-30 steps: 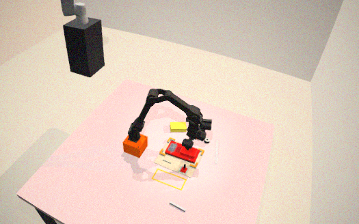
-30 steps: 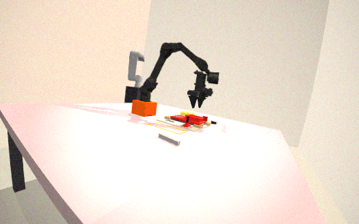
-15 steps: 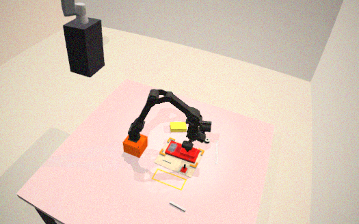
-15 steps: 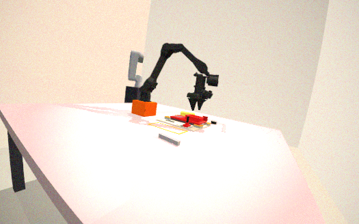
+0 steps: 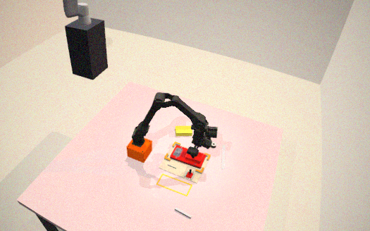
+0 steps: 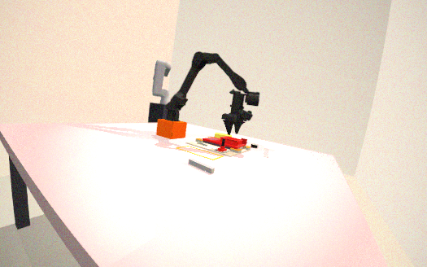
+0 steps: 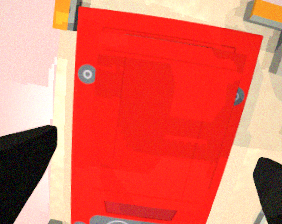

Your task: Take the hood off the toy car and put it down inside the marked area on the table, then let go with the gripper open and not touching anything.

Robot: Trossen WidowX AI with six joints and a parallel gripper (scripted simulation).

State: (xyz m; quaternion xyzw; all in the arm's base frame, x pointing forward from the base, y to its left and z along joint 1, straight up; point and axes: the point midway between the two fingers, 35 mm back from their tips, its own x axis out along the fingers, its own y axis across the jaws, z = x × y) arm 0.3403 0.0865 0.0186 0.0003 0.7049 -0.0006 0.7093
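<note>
Now: the red hood 30 mm below my gripper tip. Also, from my gripper tip: pale strip 160 mm ahead, 110 mm to the left, 70 mm below; wheel 70 mm ahead, 170 mm to the left, 60 mm below; cream base board 40 mm behind, 30 mm to the right, 60 mm below.
</note>
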